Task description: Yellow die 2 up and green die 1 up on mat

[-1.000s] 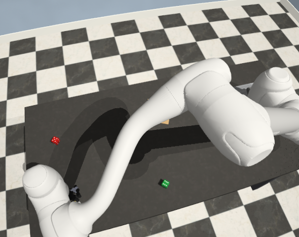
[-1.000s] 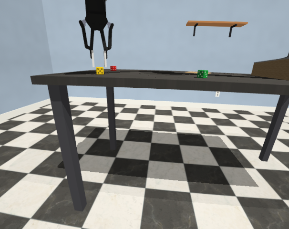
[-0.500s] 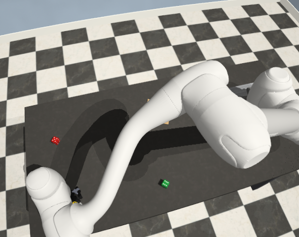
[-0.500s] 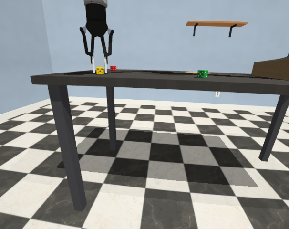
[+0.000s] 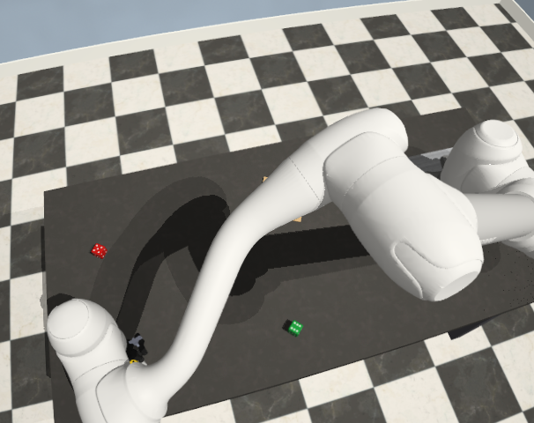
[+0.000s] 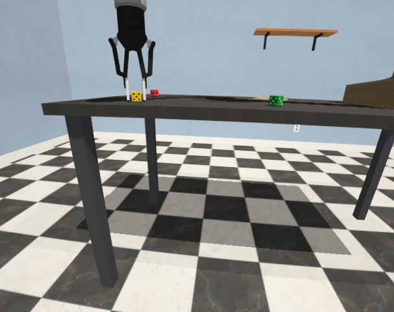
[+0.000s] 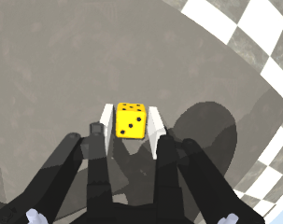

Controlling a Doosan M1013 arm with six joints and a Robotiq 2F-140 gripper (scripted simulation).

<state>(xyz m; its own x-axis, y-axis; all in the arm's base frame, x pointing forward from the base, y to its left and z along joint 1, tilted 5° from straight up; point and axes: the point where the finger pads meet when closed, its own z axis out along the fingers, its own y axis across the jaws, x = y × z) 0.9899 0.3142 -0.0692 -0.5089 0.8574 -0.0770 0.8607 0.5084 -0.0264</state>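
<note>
My hand is 20 mm above the yellow die. The rest, counted from my hand: tan mat: 470 mm behind, 440 mm to the right, 30 mm below; then red die: 340 mm to the right, 90 mm ahead, 20 mm below; then green die: 430 mm behind, 30 mm to the right, 20 mm below.
</note>
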